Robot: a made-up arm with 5 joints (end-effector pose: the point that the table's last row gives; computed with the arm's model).
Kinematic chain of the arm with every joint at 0, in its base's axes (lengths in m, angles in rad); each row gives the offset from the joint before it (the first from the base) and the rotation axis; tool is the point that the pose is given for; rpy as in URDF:
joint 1: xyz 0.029 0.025 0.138 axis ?
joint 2: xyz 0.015 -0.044 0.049 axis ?
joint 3: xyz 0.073 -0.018 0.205 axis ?
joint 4: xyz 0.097 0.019 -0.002 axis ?
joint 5: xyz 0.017 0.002 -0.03 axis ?
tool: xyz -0.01 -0.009 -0.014 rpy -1.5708 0 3.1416
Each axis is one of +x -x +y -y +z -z.
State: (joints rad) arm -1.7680 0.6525 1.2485 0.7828 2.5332
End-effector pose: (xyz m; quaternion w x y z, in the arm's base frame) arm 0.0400 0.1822 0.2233 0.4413 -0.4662 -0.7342 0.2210
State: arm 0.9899 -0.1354 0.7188 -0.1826 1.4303
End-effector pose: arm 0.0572 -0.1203 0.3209 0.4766 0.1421 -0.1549 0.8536
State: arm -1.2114 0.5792 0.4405 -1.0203 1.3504
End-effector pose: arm 0.1680 0.2339 0.2106 0.5659 -0.0624 0.0906 -0.8171
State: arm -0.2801 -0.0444 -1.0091 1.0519 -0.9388
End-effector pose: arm 0.1690 0.0288 0.4328 0.0441 -0.1324 0.9412 -0.3076
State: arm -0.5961 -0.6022 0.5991 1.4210 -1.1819
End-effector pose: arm 0.0582 0.0068 0.3820 0.5675 0.3389 -0.6750 0.3278
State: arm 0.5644 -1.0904 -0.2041 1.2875 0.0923
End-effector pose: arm -0.0807 0.0338 0.3962 0.2035 -0.1901 -0.6464 0.7104
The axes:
joint 1: -z
joint 2: +y
joint 3: +y
joint 4: +y
joint 5: -x

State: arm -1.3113 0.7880 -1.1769 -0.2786 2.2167
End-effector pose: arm 0.1555 0.3191 0.3078 0.4638 0.4290 -0.0483 -0.7736
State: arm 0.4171 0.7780 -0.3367 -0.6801 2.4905
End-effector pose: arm 0.2932 -0.1384 0.2272 0.2359 -0.0132 0.4532 0.8595
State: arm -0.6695 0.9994 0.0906 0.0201 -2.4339
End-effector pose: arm 0.2410 0.1608 0.1321 0.5689 0.0454 -0.8015 -0.1785
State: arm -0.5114 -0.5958 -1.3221 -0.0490 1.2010
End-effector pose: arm 0.0145 -0.0489 0.5063 0.2858 0.7659 0.3055 -0.4883
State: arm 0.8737 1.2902 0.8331 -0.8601 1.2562
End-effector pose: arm 0.0861 -0.1321 0.0776 0.4211 0.4749 -0.3613 0.6831
